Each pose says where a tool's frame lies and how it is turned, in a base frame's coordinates. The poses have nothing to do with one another.
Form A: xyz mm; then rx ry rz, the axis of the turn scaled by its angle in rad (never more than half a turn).
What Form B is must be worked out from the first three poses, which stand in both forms.
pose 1, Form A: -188.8 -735.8 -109.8 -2.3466 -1.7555 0.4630
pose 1, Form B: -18.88 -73.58 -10.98 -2.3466 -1.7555 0.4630
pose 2, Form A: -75.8 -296.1 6.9 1.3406 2.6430 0.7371
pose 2, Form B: -7.58 -29.61 0.69 1.3406 2.6430 0.7371
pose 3, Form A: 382.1 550.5 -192.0 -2.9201 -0.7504 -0.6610
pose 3, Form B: 38.21 55.05 -19.20 -2.9201 -0.7504 -0.6610
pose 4, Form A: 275.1 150.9 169.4 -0.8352 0.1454 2.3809
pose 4, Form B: 27.51 15.09 16.94 -0.8352 0.1454 2.3809
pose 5, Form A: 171.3 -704.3 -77.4 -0.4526 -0.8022 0.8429
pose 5, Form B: 17.13 -70.43 -7.74 -0.4526 -0.8022 0.8429
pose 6, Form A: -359.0 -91.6 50.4 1.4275 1.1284 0.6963
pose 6, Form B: -35.90 -9.16 5.04 1.4275 1.1284 0.6963
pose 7, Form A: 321.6 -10.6 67.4 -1.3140 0.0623 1.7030
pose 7, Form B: 32.16 -1.06 6.74 -1.3140 0.0623 1.7030
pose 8, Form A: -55.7 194.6 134.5 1.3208 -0.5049 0.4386
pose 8, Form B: -5.57 19.46 13.45 1.3208 -0.5049 0.4386
